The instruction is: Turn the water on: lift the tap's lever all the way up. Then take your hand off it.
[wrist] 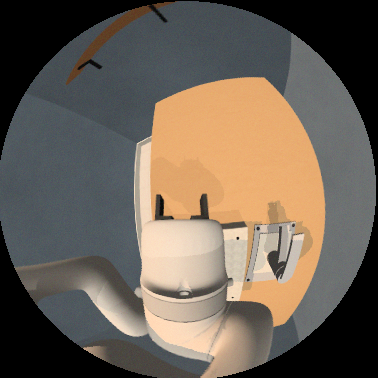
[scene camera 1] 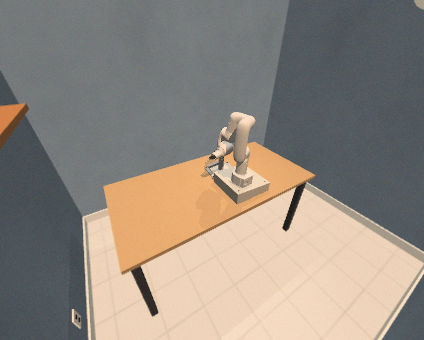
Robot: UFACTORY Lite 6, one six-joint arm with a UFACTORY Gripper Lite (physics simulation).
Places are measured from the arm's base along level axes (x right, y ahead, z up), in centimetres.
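Pixels of known places: hand, tool point: [wrist: 181, 206] [scene camera 1: 211, 157]; arm's base, link origin: [scene camera 1: 239, 180].
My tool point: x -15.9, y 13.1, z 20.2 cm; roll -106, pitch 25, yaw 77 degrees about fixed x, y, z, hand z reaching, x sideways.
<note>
Ahead of a thing's pixels: the offset from my tool point to its top centre. "spot": to the spot under its first point. Level surfaces: height alone.
The tap @[spot: dx +23.1, dy +13.6, dz -20.5 cm] [scene camera 1: 221, 163] [wrist: 275, 261] shows as a small dark upright part beside the robot's base in the scene view. In the wrist view it is right of the gripper, a dark tapering part among pale grey bars on a screwed-down frame @[dx +24.5, dy +15.6, dz -27.7 cm] [wrist: 254, 250]. Which part is the lever, and how high it stands, I cannot tell for certain. My gripper [scene camera 1: 212, 157] [wrist: 181, 200] is open, its two black fingers apart with nothing between them. In the wrist view the fingers are clear of the tap, to its left.
The white base block [scene camera 1: 252, 192] [wrist: 236, 262] of the robot stands on the wooden table @[dz -28.9 cm] [scene camera 1: 150, 215] [wrist: 240, 130], close to the tap's frame. Blue-grey walls [scene camera 1: 175, 75] [wrist: 75, 160] rise around the table. Part of an orange-brown board [scene camera 1: 11, 117] shows at the left of the scene view.
</note>
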